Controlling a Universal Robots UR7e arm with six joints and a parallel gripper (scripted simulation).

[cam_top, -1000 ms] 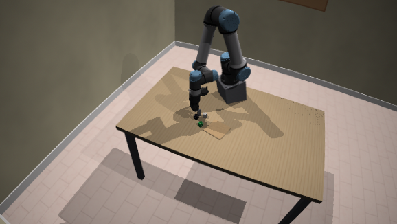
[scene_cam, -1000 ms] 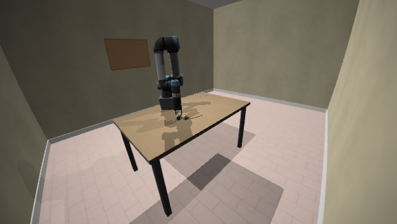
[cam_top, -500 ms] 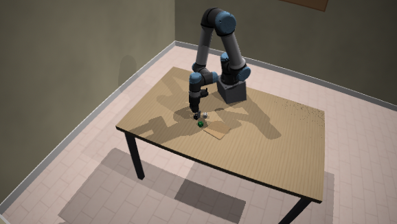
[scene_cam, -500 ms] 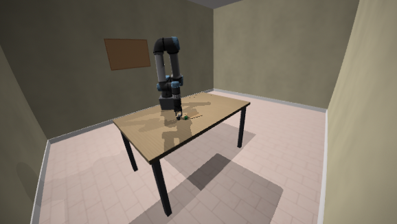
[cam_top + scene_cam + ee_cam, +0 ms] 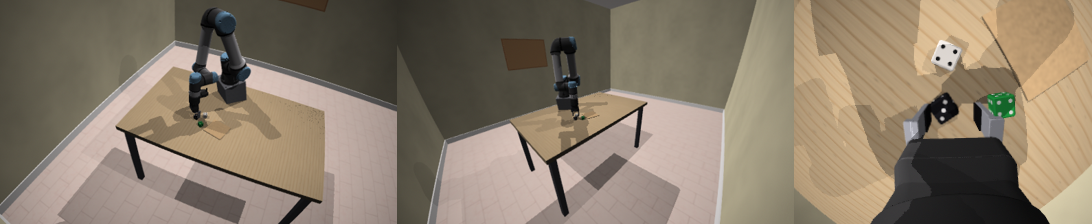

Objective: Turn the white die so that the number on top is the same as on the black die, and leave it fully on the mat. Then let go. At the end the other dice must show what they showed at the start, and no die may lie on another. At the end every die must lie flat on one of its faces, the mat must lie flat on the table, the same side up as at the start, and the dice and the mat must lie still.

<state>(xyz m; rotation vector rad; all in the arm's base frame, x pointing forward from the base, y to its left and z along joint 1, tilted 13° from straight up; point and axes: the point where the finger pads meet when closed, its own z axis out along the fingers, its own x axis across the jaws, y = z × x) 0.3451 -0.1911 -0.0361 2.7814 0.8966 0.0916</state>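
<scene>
Right now the black die is 4 cm below my hand, 1 cm to the right of it and 1 cm behind it. Also, from my hand: tan mat (16 cm to the left, 6 cm below, 6 cm ahead); then green die (6 cm ahead, 4 cm to the left, 4 cm below); then white die (5 cm to the left, 4 cm below, 4 cm behind).
</scene>
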